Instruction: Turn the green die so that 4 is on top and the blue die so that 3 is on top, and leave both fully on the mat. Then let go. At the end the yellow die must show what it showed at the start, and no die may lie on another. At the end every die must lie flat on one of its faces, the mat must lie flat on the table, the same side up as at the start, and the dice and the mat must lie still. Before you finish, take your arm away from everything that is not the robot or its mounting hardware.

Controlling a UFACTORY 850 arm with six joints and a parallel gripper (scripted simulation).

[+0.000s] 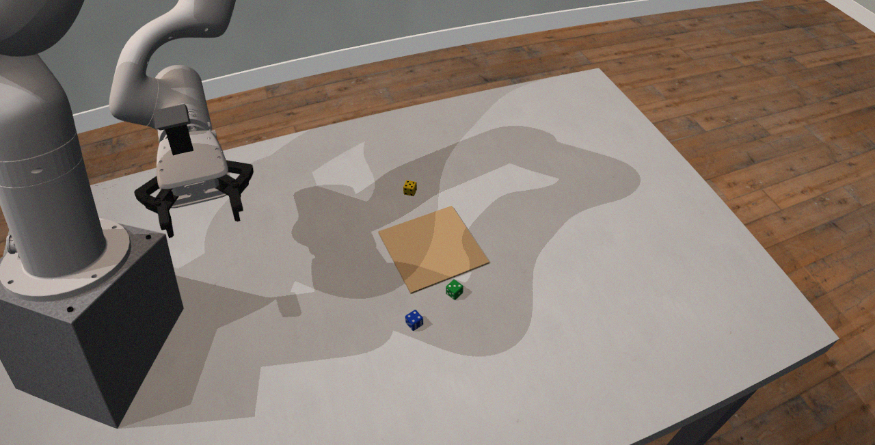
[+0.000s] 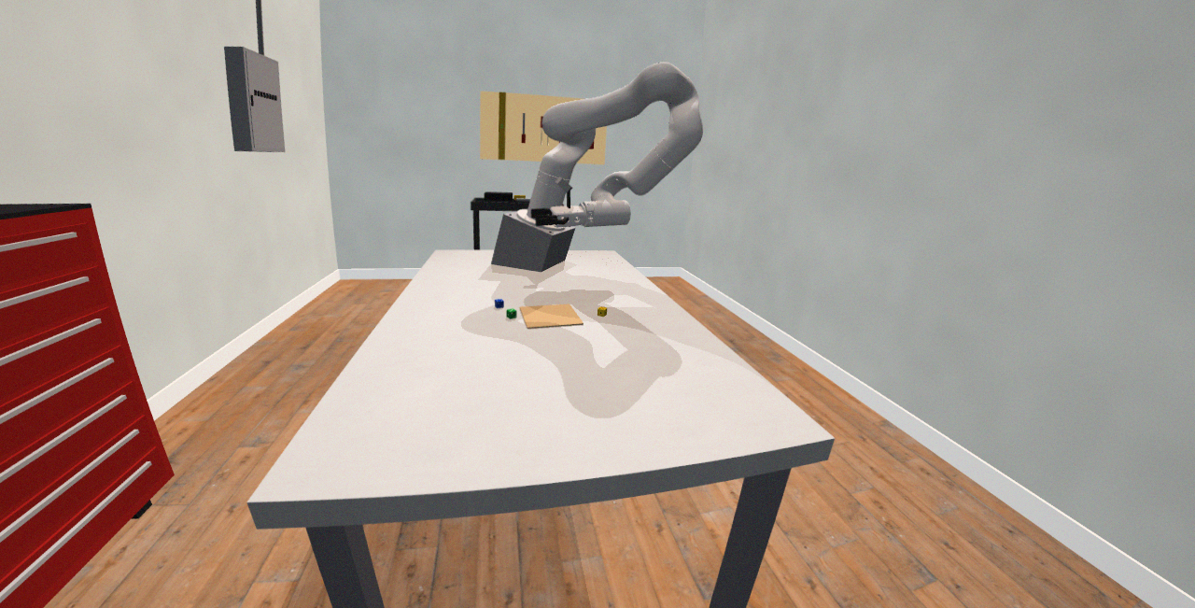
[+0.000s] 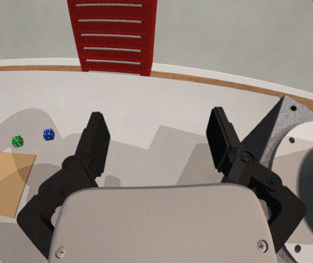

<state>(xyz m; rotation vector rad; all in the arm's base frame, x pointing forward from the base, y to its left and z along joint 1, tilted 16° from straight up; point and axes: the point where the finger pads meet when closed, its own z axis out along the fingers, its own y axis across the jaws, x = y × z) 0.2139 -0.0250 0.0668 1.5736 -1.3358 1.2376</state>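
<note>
Now: the blue die 26 cm ahead of my hand, 8 cm to the right of it and 20 cm below it. From my hand the other things lie so: tan mat (32 cm ahead, 6 cm to the left, 21 cm below); then yellow die (31 cm ahead, 19 cm to the left, 20 cm below); then green die (33 cm ahead, 4 cm to the right, 20 cm below).
</note>
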